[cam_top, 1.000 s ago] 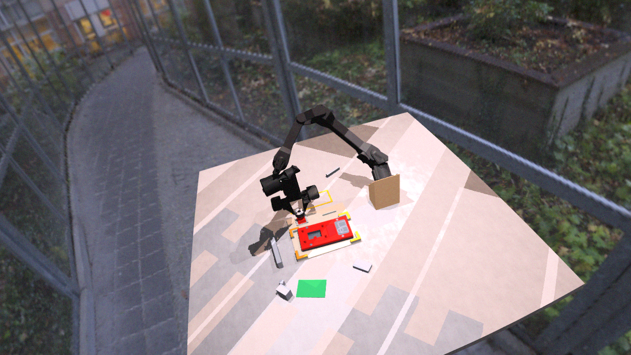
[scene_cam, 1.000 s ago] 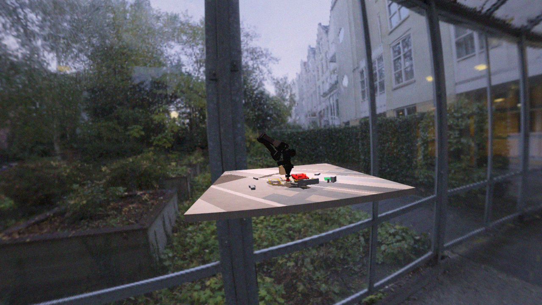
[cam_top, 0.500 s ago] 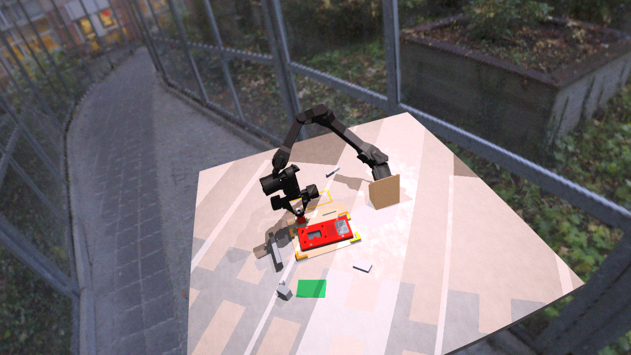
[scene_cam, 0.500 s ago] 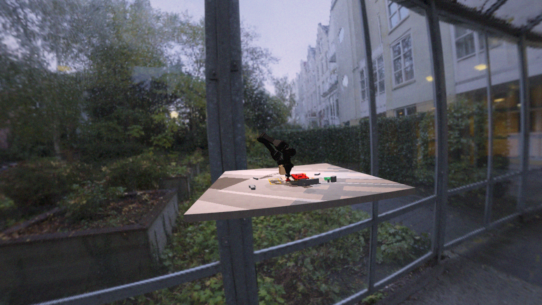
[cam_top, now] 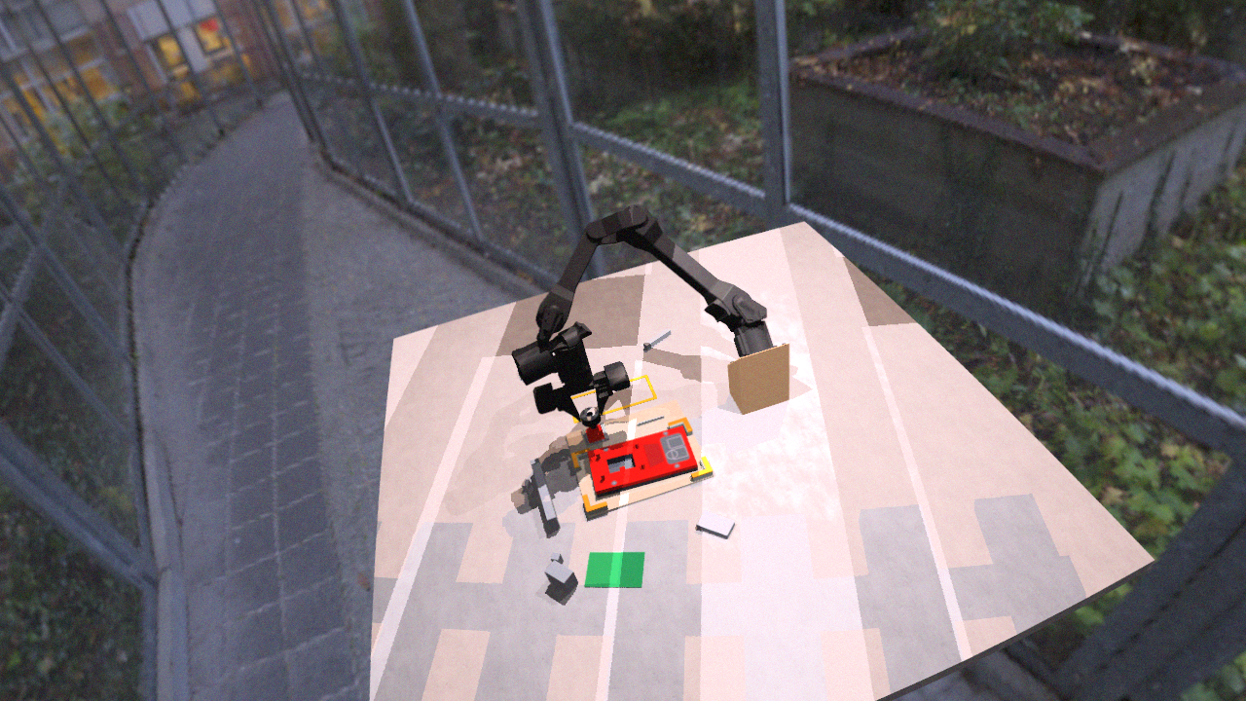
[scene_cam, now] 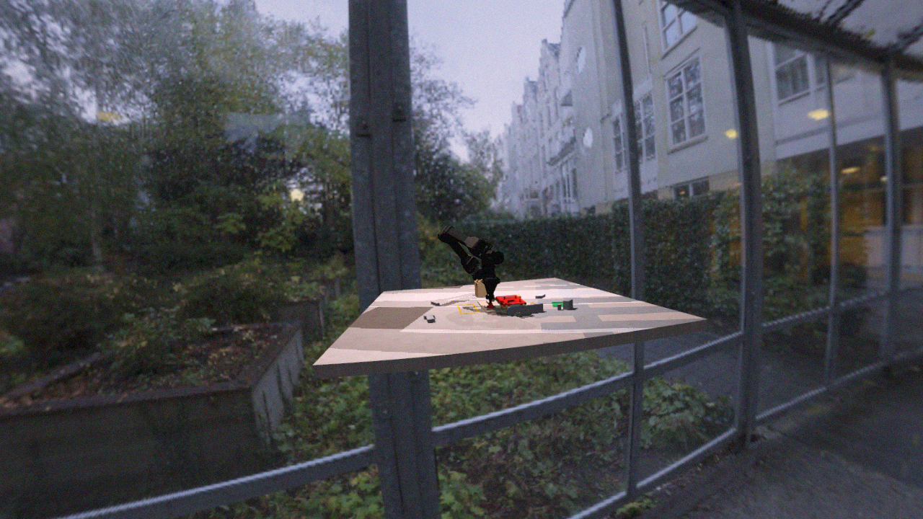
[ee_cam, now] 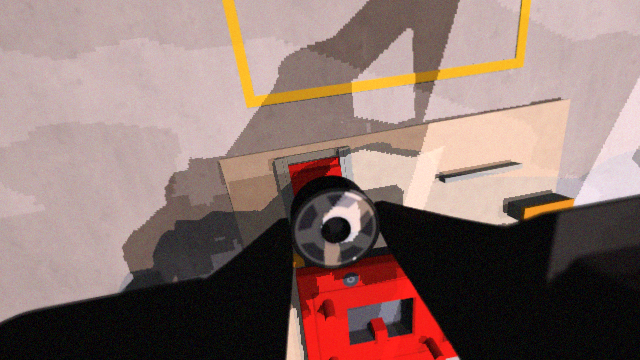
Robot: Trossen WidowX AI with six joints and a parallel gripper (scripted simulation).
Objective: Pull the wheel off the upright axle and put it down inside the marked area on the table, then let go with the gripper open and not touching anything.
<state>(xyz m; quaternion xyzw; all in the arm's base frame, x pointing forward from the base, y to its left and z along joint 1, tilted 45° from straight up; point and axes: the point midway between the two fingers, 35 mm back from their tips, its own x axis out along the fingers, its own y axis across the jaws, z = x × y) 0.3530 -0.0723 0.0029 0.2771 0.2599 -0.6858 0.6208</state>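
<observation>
Right now my gripper tip is 2 cm above the upright axle. From my gripper tip the other things lie so: thin rod (23 cm behind, 24 cm to the right, 5 cm below); then wheel (right at my gripper tip).
</observation>
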